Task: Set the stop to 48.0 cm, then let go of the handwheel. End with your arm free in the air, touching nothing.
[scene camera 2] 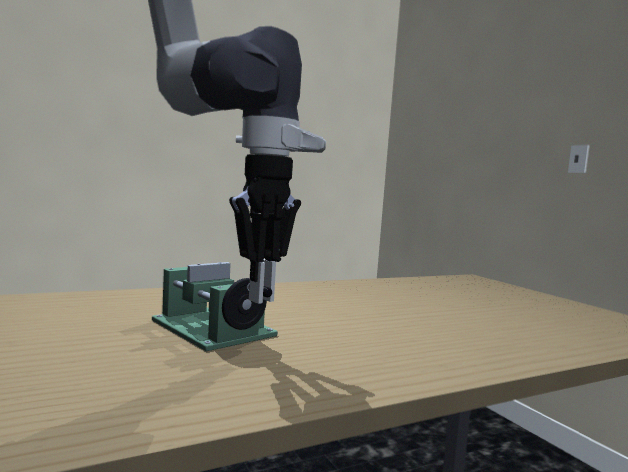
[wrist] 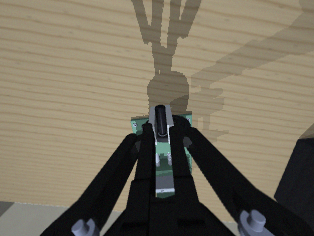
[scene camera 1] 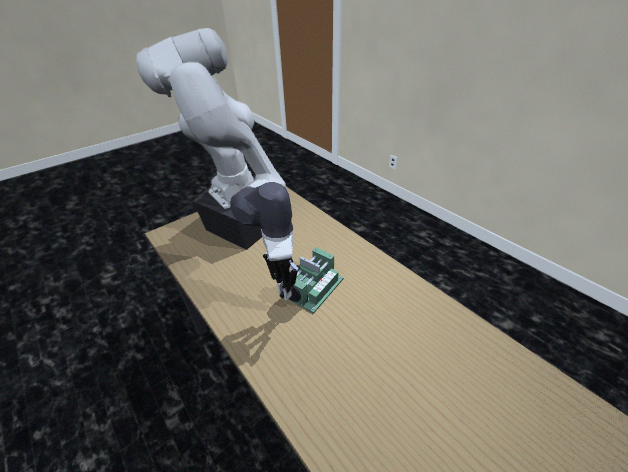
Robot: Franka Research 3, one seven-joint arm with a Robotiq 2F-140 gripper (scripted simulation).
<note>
The pictures show: the gripper and a stop block.
The gripper also shows in the wrist view and in scene camera 1.
</note>
